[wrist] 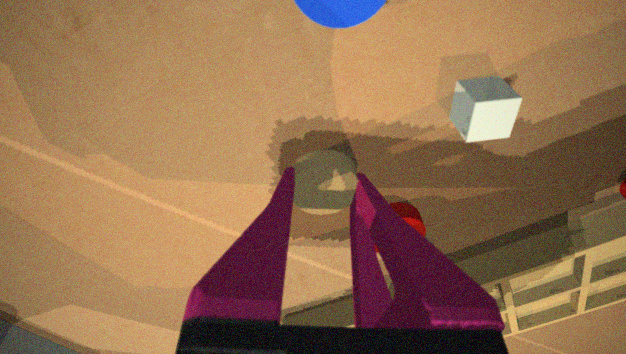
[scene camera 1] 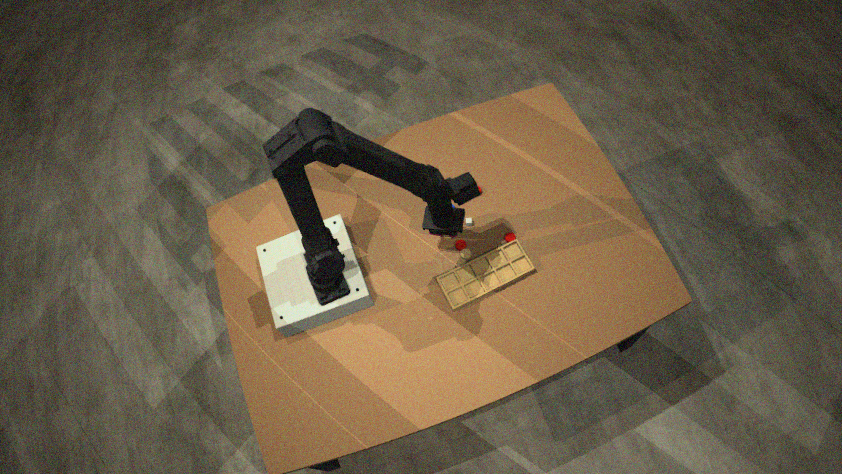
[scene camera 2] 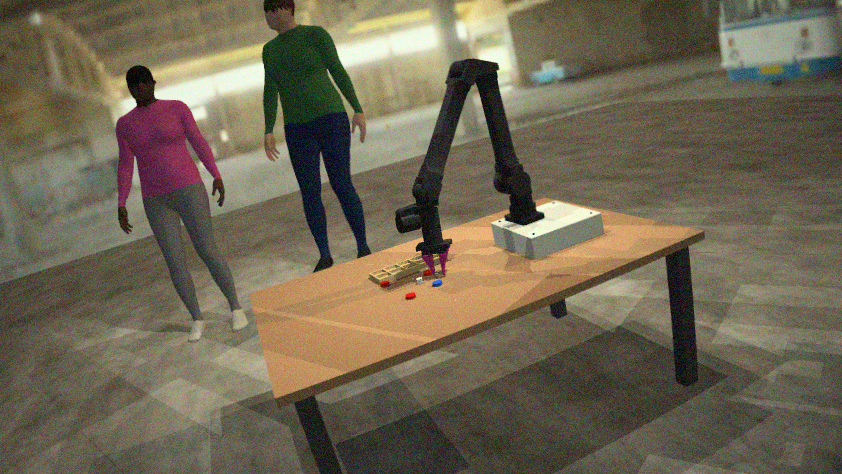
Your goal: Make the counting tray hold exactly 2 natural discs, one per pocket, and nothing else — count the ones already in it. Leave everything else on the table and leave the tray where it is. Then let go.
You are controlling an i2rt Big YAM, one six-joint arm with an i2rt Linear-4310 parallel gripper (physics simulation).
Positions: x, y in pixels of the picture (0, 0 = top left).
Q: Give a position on a white cube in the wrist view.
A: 485, 108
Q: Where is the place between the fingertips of my gripper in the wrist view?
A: At 323, 180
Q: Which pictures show the counting tray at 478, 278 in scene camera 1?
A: The wrist view, scene camera 1 and scene camera 2: all of them.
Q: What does the counting tray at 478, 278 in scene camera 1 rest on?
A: The table.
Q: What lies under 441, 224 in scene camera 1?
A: My gripper.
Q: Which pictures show my gripper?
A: The wrist view, scene camera 1 and scene camera 2: all of them.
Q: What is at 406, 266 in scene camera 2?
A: A counting tray.
